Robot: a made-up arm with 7 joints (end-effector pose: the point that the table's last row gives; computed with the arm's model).
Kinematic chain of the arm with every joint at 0, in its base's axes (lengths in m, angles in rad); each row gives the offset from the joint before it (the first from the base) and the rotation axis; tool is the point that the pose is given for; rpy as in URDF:
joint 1: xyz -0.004 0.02 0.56 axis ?
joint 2: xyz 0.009 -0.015 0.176 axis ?
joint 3: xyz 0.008 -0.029 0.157 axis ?
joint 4: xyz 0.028 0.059 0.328 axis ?
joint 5: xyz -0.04 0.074 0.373 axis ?
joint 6: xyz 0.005 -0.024 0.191 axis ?
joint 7: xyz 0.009 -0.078 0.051 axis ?
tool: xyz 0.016 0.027 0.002 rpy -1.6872 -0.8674 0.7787
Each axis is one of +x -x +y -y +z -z.
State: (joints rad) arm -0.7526 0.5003 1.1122 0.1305 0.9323 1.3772 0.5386
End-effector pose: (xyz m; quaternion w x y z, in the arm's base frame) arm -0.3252 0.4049 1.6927 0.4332 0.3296 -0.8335 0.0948
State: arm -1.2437 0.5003 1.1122 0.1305 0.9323 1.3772 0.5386
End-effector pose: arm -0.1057 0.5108 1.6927 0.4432 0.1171 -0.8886 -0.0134
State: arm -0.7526 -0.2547 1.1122 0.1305 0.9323 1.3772 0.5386
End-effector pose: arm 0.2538 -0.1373 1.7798 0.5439 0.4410 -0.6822 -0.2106
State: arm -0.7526 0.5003 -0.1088 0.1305 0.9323 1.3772 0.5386
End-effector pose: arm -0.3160 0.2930 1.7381 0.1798 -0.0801 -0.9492 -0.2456
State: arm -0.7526 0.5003 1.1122 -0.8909 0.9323 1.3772 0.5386
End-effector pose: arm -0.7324 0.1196 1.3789 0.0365 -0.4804 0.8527 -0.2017
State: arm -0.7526 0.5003 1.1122 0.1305 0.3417 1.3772 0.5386
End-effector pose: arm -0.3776 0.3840 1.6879 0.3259 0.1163 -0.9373 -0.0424
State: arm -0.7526 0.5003 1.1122 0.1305 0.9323 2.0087 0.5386
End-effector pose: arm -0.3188 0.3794 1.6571 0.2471 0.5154 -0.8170 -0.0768
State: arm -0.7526 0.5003 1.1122 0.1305 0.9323 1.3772 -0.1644
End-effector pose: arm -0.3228 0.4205 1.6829 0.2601 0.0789 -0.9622 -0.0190
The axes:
joint 1: +z
joint 2: -y
joint 3: +z
joint 4: +y
joint 5: +z
joint 6: -y
joint 7: +x

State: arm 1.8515 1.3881 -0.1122 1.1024 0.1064 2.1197 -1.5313
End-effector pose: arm 0.2512 -0.6124 1.3930 0.3859 -0.1478 -0.6349 -0.6528
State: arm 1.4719 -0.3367 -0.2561 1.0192 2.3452 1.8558 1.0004
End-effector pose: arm 0.1193 0.8020 1.2232 0.6547 0.5855 0.4346 -0.1991
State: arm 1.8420 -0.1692 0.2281 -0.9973 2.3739 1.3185 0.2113
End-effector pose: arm 0.0739 -0.2804 1.6532 0.2308 -0.9097 -0.1330 -0.3185
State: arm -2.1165 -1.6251 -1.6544 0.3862 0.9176 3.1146 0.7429
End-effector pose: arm -0.7279 -0.6429 0.6314 0.0932 -0.9434 -0.2080 -0.2409
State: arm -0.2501 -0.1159 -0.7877 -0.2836 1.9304 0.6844 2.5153
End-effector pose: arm 0.2298 0.0825 1.8334 0.7768 0.6287 -0.0367 0.0039
